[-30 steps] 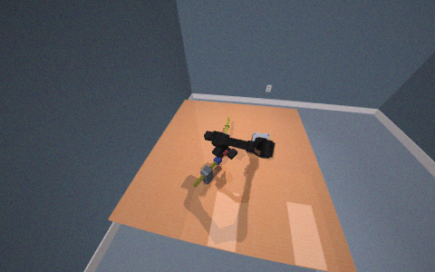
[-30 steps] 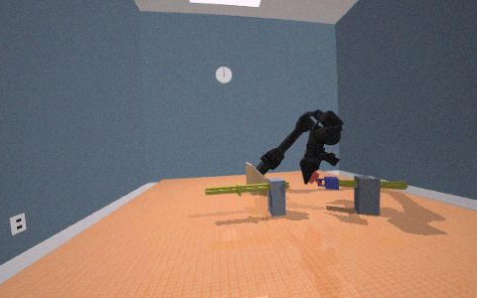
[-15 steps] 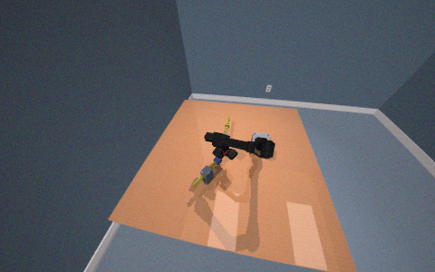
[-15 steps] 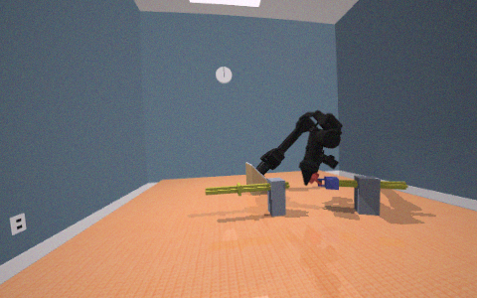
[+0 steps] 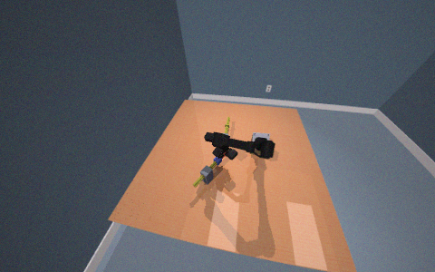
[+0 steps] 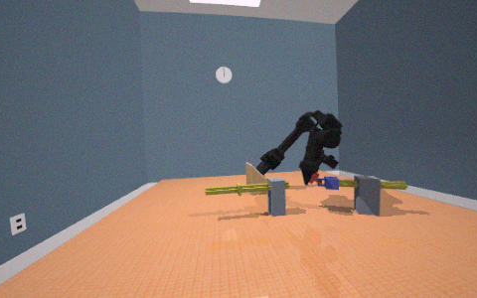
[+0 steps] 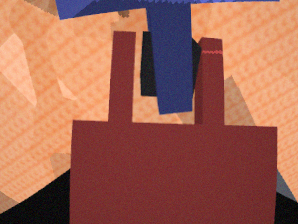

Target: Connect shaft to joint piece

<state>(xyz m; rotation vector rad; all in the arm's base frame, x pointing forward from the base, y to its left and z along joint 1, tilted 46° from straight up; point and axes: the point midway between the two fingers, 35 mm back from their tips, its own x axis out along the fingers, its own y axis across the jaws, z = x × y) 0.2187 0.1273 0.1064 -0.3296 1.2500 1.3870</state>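
Now: gripper tip 10 mm short of the red square joint piece, 20 mm to the right of it and 30 mm below it.
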